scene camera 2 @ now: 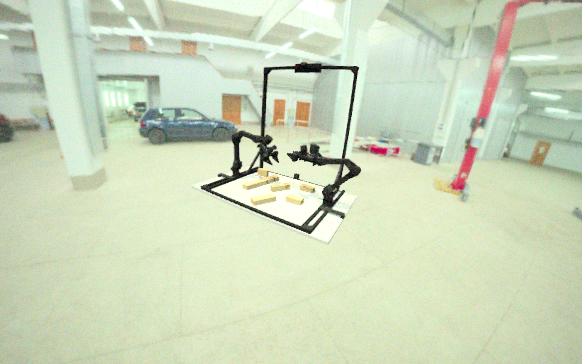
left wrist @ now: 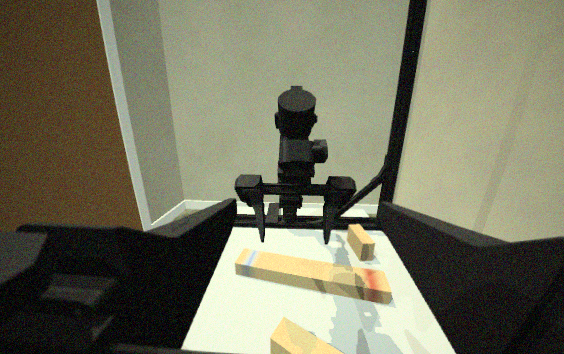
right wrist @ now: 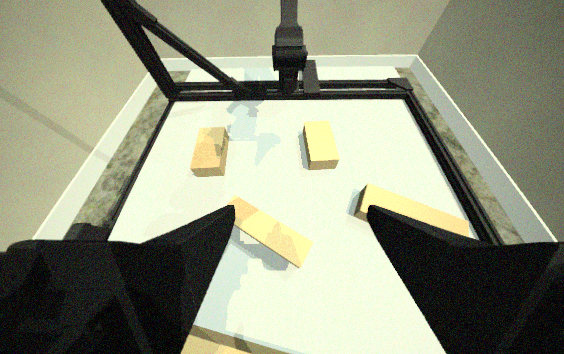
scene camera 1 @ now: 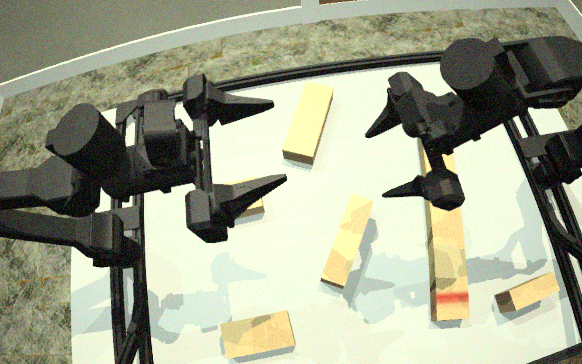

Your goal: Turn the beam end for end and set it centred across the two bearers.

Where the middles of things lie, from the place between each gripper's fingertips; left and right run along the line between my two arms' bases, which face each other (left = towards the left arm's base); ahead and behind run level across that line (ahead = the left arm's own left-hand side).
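The beam [scene camera 1: 449, 300] is 50 mm behind my right hand and 160 mm to the right of it, and I find it 210 mm below that hand.
As for my left hand, it is 4 cm past the beam, 28 cm to the left of it and 32 cm above it.
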